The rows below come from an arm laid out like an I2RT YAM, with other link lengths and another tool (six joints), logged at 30 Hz.
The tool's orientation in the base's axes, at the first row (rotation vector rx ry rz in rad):
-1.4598 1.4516 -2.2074
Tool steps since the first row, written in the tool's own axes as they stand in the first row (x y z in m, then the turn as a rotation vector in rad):
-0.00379 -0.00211 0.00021 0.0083 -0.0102 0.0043
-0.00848 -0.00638 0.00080 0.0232 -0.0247 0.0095
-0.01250 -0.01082 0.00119 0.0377 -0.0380 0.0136
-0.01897 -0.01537 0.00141 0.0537 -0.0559 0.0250
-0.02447 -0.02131 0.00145 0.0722 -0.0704 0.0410
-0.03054 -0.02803 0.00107 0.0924 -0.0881 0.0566
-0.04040 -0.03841 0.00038 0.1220 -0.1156 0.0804
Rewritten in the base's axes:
0.00294 0.00308 -0.00083 0.0027 -0.0019 0.0134
0.00746 0.00757 -0.00057 0.0043 -0.0058 0.0344
0.01153 0.01190 0.00024 0.0047 -0.0094 0.0542
0.01680 0.01776 -0.00046 0.0117 -0.0160 0.0790
0.02195 0.02394 0.00051 0.0196 -0.0288 0.1031
0.02736 0.03111 0.00167 0.0275 -0.0406 0.1308
0.03590 0.04253 0.00314 0.0404 -0.0576 0.1725

